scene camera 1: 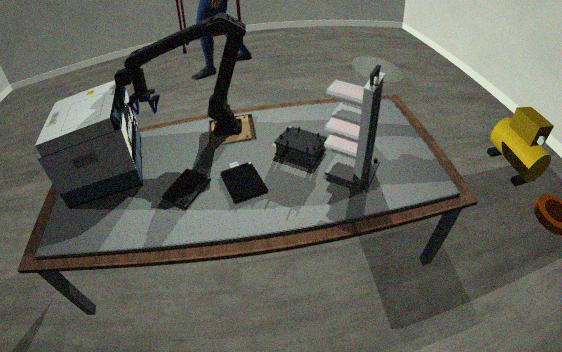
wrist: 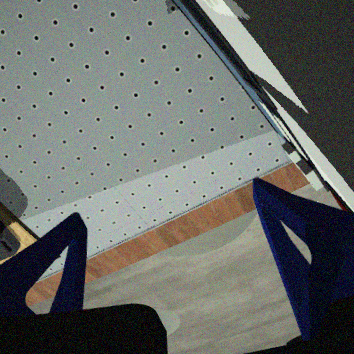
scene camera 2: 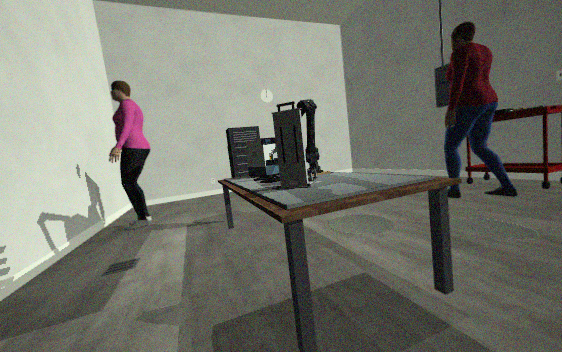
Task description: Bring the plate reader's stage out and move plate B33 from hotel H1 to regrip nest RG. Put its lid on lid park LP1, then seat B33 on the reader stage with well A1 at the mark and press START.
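Frame: origin at the arm's base, x ahead, y right, z down, level; millimetres.
Where they show: gripper, fingertip midpoint: (scene camera 1: 146, 113) (wrist: 165, 204); arm's base at its link origin: (scene camera 1: 228, 128).
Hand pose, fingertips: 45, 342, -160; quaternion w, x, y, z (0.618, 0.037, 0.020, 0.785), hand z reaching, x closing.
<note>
Things, the pixels of their top centre, and the offset from my fingertips, as dx, dy, dz. "*": a spot on its surface instead.
- plate reader at its top centre: (scene camera 1: 80, 108) (scene camera 2: 269, 139) +153, +220, -167
- black pad at a spot on its surface: (scene camera 1: 244, 183) * +305, -420, +154
- dark tilted-looking block at its top centre: (scene camera 1: 185, 185) +302, -203, +146
- black box with upright pins, top centre: (scene camera 1: 300, 136) (scene camera 2: 304, 167) +143, -633, +88
The plate reader (scene camera 1: 85, 150) (scene camera 2: 243, 152) is a grey-white box at the table's left end in scene camera 1. Its front faces the arm, and a strip of it runs along the upper right in the wrist view. My gripper (scene camera 1: 145, 109) (wrist: 165, 204) is open and empty, raised beside the reader's front top edge. The hotel (scene camera 1: 368, 135) (scene camera 2: 291, 150) stands at the right with pale pinkish plates (scene camera 1: 345, 91) on several shelves; labels are unreadable, so B33 cannot be told. A black pad (scene camera 1: 244, 183) and a dark tilted-looking block (scene camera 1: 186, 188) lie mid-table. LP1, RG, START and the stage cannot be made out.
A black box with upright pins (scene camera 1: 300, 146) stands between the arm's base plate (scene camera 1: 247, 128) and the hotel. The table's wooden edge (scene camera 1: 250, 248) (wrist: 190, 223) borders the perforated top. Two people (scene camera 2: 131, 125) (scene camera 2: 472, 80) stand beyond the table.
</note>
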